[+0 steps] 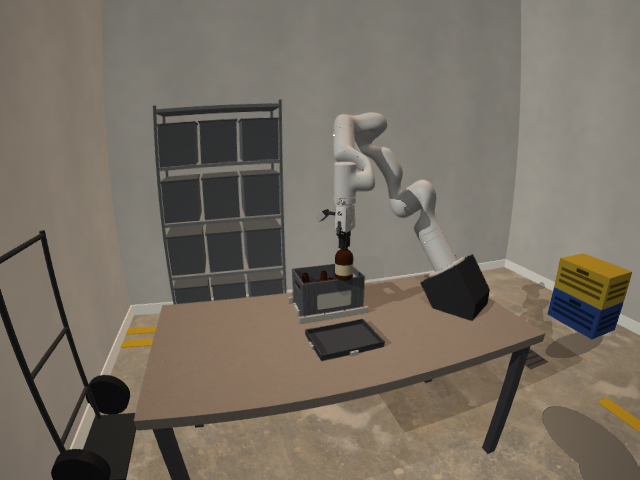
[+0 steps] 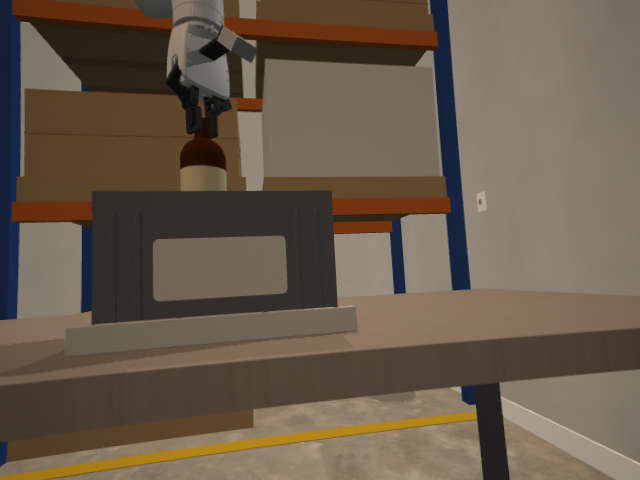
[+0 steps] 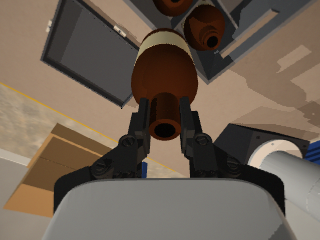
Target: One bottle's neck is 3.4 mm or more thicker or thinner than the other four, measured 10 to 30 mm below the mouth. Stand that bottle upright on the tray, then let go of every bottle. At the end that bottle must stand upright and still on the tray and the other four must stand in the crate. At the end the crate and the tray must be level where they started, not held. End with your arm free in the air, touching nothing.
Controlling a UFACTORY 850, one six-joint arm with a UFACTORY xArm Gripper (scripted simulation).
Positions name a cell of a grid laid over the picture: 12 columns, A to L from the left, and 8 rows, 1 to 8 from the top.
Labels:
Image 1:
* gripper: G5
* dark grey crate: F5
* black tray: G6
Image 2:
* gripper: D3
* dark grey crate: D5
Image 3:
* gripper: G4

